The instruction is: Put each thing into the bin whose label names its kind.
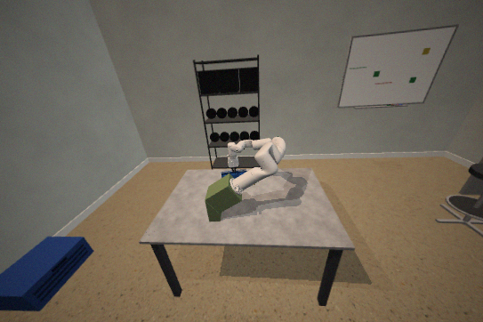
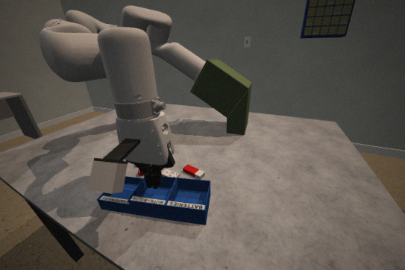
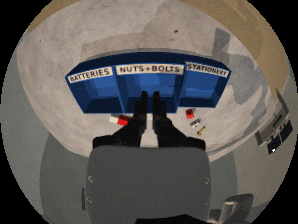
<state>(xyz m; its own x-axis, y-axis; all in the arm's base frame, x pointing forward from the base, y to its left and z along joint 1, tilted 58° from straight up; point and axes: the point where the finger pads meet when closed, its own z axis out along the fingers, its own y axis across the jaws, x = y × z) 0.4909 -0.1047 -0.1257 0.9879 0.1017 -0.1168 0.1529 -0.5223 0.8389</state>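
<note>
The blue bin is 5 cm below my hand and 1 cm ahead of it. Round my hand: white domino (9 cm behind, 7 cm below, 1 cm to the right); then red die (10 cm to the right, 6 cm below, 6 cm behind); then red-and-white eraser (12 cm behind, 6 cm below, 5 cm to the left).
</note>
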